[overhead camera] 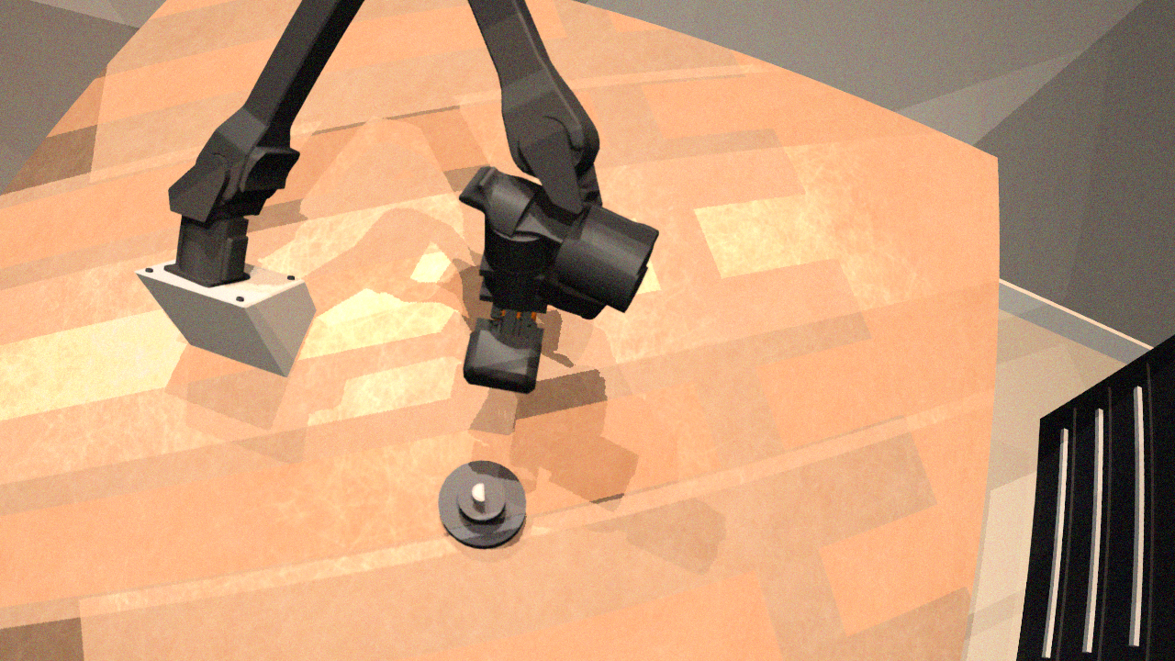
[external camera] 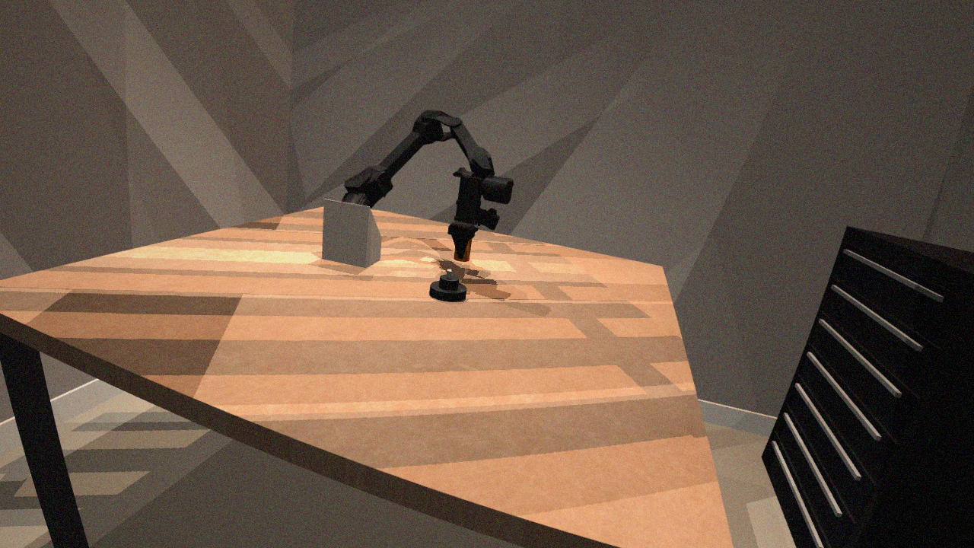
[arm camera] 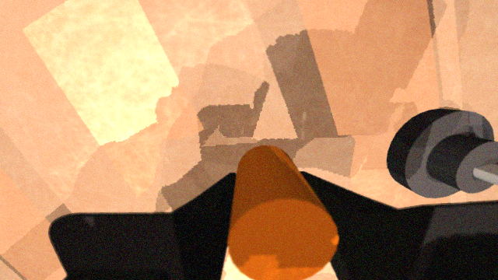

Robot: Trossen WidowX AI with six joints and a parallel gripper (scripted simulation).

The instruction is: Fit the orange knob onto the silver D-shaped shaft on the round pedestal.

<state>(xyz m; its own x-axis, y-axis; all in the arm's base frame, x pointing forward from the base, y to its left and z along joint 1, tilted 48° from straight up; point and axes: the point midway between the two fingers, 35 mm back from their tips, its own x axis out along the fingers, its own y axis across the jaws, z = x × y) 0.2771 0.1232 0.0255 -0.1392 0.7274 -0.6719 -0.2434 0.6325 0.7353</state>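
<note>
The round pedestal is 40 mm ahead of my gripper tip, 160 mm to the right of it and 20 mm below it. The rest, counted from my gripper tip: orange knob (40 mm above).
</note>
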